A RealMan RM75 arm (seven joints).
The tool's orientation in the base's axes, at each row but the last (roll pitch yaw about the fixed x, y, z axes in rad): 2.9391, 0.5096, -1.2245; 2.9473, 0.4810, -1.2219; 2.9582, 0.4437, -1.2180; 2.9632, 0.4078, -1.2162; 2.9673, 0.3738, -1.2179; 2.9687, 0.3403, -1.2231
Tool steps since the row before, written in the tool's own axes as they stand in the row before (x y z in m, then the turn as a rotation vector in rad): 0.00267, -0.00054, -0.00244, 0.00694, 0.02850, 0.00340; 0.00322, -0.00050, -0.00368, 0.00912, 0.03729, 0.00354; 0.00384, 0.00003, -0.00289, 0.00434, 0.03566, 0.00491; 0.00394, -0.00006, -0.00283, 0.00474, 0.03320, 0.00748; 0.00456, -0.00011, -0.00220, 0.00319, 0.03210, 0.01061; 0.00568, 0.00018, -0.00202, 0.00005, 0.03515, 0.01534
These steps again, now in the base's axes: 0.00213, -0.00289, 0.00069, -0.02445, -0.01651, -0.00129; 0.00266, -0.00380, 0.00163, -0.03167, -0.02196, -0.00092; 0.00209, -0.00423, 0.00092, -0.03214, -0.01678, -0.00035; 0.00216, -0.00423, 0.00098, -0.03058, -0.01534, -0.00323; 0.00220, -0.00455, 0.00033, -0.03098, -0.01268, -0.00571; 0.00221, -0.00561, 0.00001, -0.03605, -0.00990, -0.00856
